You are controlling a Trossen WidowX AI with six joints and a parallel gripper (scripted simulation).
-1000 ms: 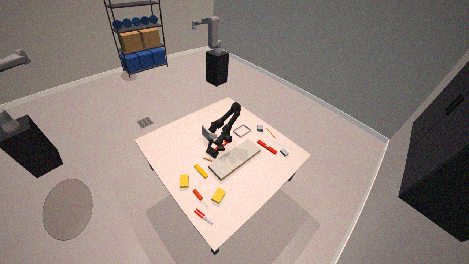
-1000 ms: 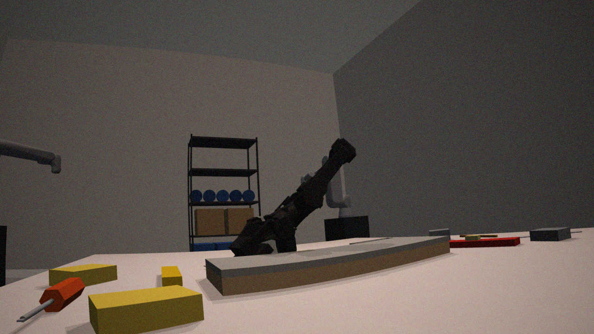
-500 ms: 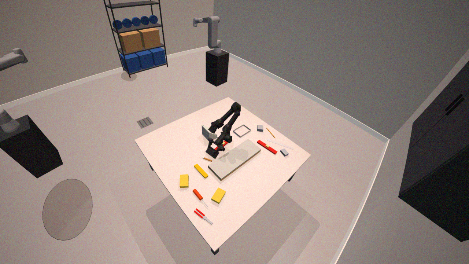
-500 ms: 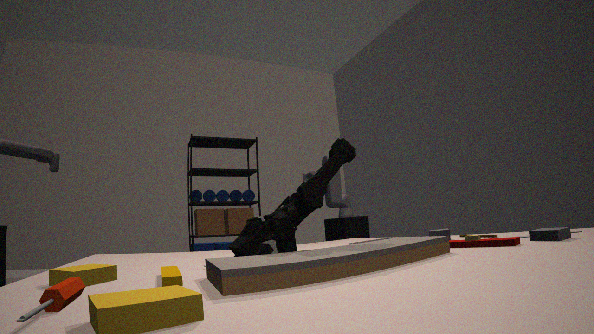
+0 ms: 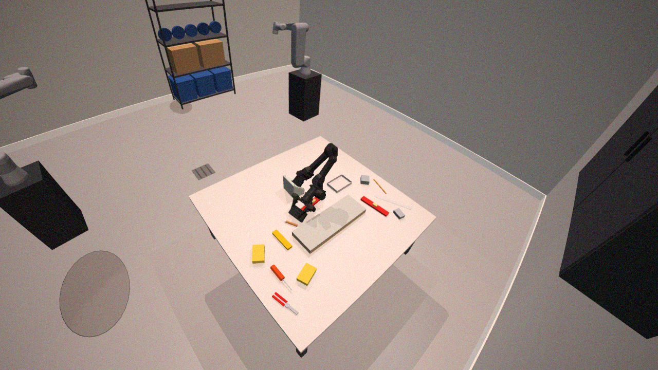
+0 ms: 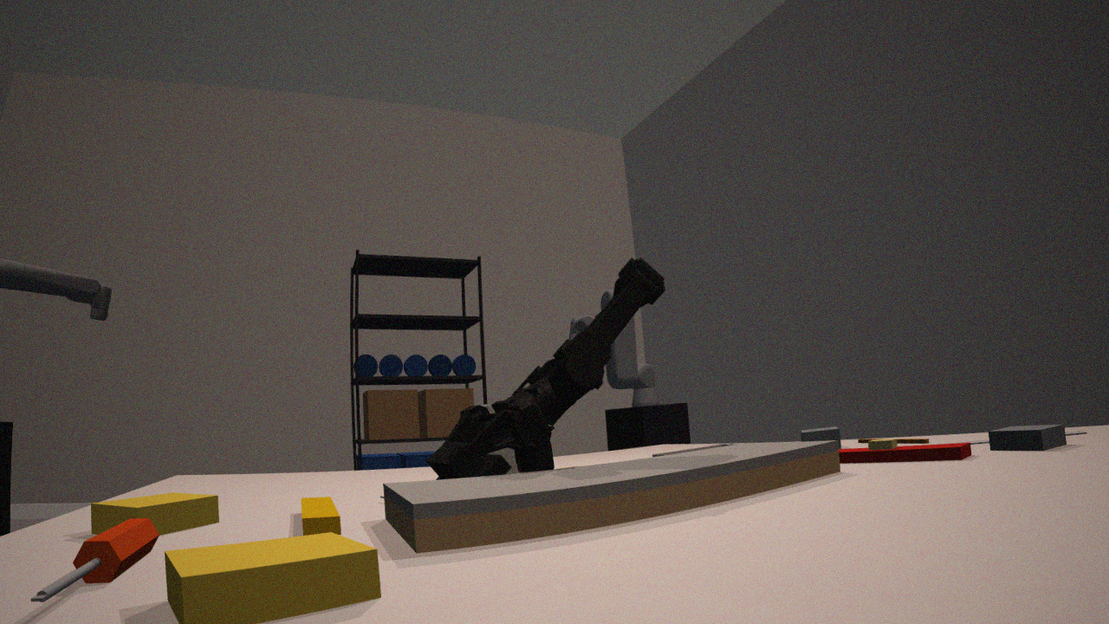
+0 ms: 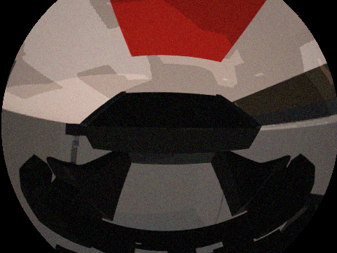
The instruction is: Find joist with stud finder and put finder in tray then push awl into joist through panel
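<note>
The stud finder is 10 mm ahead of my gripper tip and 10 mm below it. From my gripper tip the other things lie so: grey tray 470 mm to the left, 50 mm below; then awl 10 mm behind, 70 mm to the right, 50 mm below; then pencil 240 mm ahead, 690 mm to the left, 60 mm below.
</note>
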